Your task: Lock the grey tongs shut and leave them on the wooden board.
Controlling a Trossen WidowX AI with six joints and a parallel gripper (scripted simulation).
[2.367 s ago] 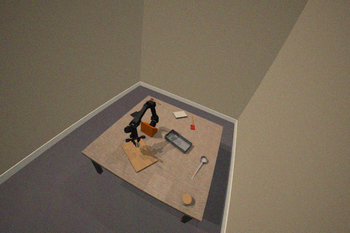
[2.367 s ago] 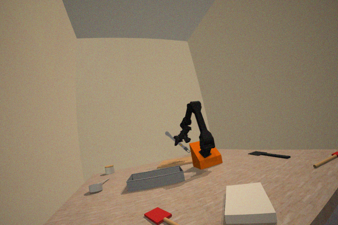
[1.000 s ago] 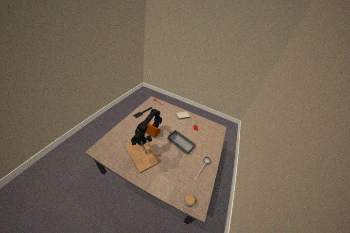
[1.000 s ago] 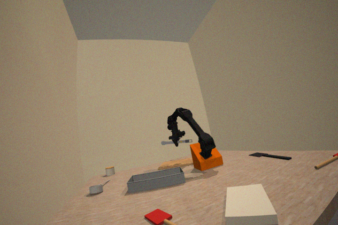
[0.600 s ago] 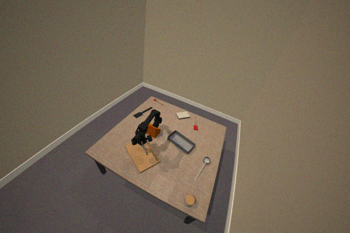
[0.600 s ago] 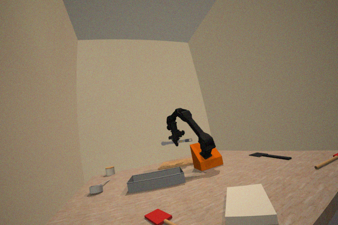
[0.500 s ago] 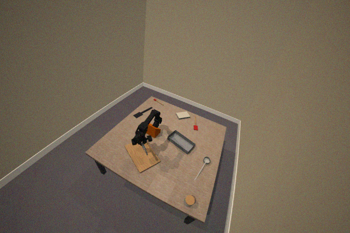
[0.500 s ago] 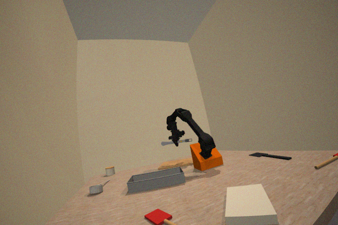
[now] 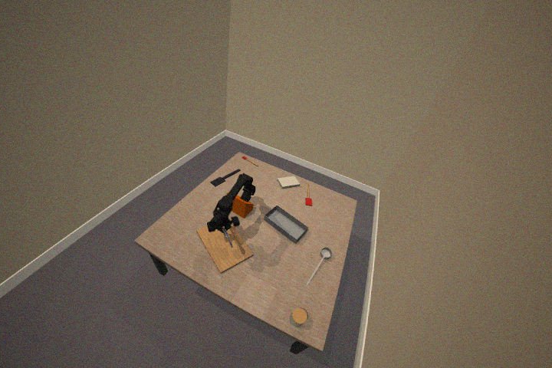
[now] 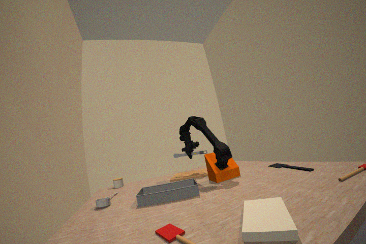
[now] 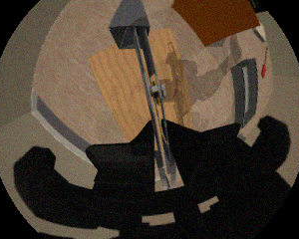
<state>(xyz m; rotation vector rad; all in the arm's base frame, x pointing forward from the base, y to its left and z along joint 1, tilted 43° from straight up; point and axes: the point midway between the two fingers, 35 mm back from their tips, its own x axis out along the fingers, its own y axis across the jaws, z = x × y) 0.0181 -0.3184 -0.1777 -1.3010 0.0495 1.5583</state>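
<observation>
My gripper tip is 130 mm above the wooden board. From my gripper tip the other things lie so: black spatula 590 mm to the left, 340 mm behind, 130 mm below; round cork-topped jar 600 mm ahead, 250 mm to the right, 100 mm below; grey roasting tin 340 mm to the left, 330 mm ahead, 110 mm below.
</observation>
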